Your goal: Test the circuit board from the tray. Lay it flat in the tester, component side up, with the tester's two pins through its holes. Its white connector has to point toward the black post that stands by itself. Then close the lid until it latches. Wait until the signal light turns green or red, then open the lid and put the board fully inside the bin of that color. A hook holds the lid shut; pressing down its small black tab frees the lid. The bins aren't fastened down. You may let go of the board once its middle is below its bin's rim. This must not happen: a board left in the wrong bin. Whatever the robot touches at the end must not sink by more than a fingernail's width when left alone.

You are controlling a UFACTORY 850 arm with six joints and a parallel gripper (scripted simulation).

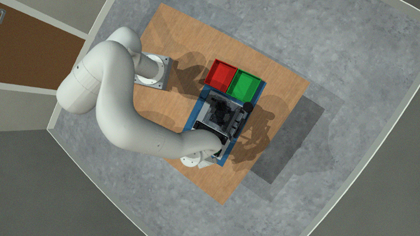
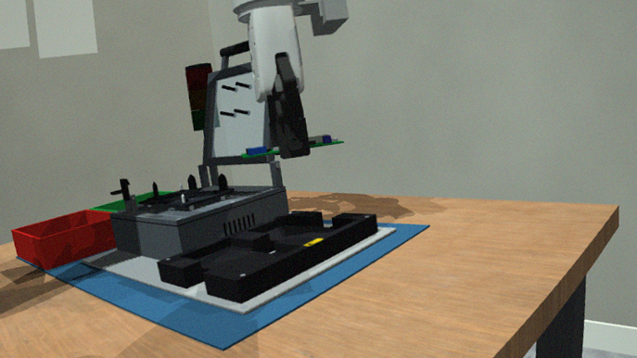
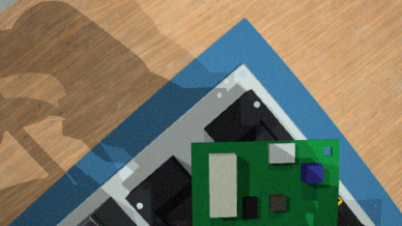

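My gripper is now right at the green circuit board. From my hand the other things lie so: black hook 21 cm to the left, 13 cm behind, 4 cm below; see-through lid 18 cm to the left, 6 cm ahead, 6 cm above; green bin 37 cm to the left, 11 cm below, 4 cm behind.
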